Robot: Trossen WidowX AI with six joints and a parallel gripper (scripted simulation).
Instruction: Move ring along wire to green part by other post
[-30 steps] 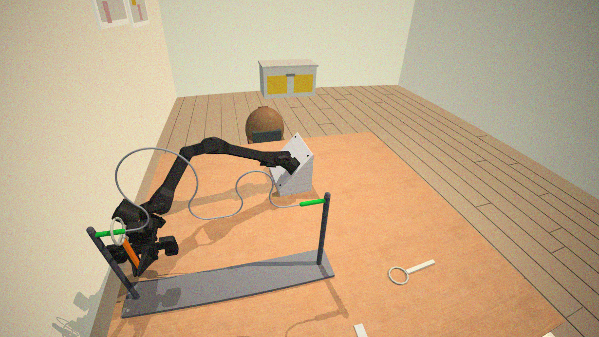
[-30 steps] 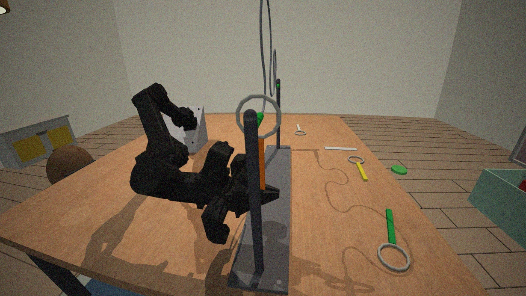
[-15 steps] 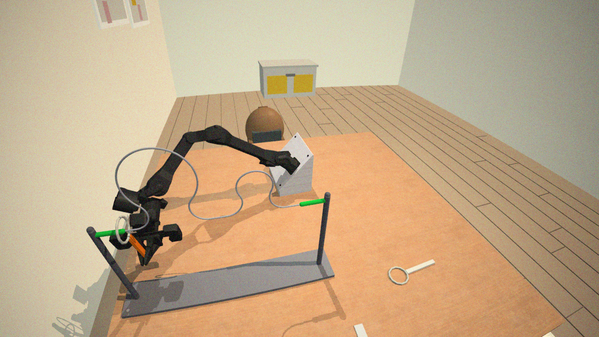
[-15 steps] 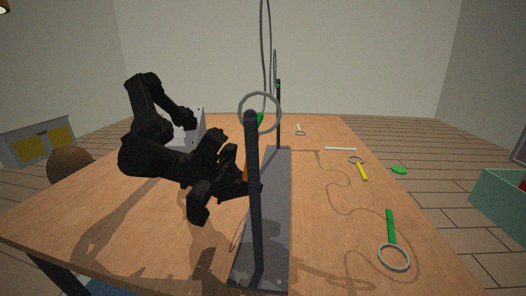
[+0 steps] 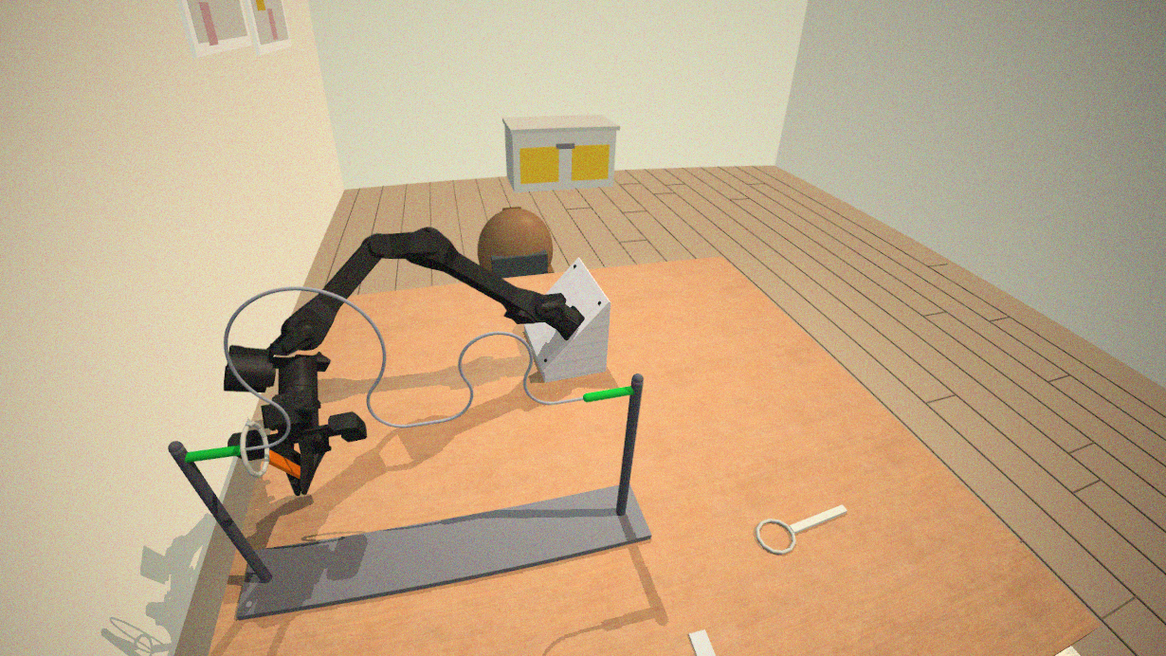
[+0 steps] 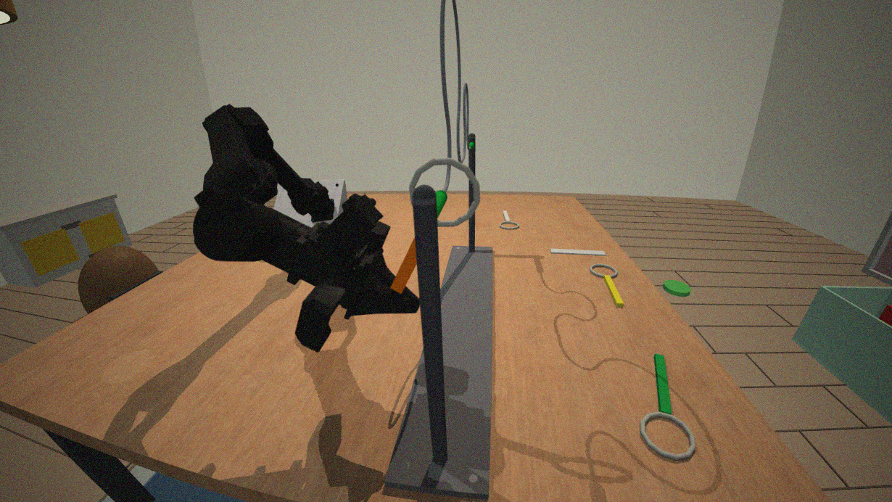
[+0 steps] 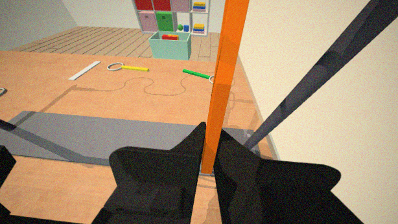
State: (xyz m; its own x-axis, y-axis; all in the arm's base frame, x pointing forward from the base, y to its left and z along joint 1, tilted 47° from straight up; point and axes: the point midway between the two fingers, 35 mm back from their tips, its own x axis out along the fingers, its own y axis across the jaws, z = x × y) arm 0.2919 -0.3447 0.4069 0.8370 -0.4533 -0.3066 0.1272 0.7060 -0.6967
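Right now the orange-handled ring is 9 cm above my gripper tip, 1 cm to the right of it and 1 cm ahead of it. Also, from my gripper tip: white strip (46 cm to the left, 39 cm ahead, 15 cm below); then green-handled ring (32 cm ahead, 15 cm below, 4 cm to the right); then ring with handle (40 cm ahead, 30 cm to the left, 15 cm below).
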